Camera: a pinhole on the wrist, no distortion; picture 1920 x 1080 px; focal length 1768.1 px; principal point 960.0 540.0 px. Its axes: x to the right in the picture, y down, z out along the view. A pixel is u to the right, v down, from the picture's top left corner.
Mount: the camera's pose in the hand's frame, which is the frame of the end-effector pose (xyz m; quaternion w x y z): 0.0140 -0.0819 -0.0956 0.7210 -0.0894 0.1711 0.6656
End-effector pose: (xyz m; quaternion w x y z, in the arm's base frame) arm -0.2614 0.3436 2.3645 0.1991 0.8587 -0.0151 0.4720
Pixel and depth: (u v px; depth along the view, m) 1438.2 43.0 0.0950
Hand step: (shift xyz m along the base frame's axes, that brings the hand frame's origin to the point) 0.0198 0.0404 0.0447
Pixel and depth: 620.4 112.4 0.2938
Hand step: 0.2264 -0.0148 -0.0052
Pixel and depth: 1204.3 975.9 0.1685
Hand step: 0.0418 -0.0242 -0.0288
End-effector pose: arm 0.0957 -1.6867 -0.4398 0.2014 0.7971 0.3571 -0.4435
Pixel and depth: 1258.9 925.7 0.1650
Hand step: -0.0233 -0.0360 -0.0273
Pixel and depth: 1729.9 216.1 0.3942
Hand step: 0.0967 -0.2105 -0.2275
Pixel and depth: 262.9 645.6 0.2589
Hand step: -0.1558 -0.0514 -0.1187
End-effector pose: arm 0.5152 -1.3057 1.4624 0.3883 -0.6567 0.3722 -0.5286
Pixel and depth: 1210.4 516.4 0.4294
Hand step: 0.2772 -0.0911 -0.1223
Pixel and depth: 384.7 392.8 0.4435
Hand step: 0.3790 -0.0209 0.0449
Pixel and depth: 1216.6 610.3 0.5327
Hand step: 0.3615 -0.0922 -0.1898
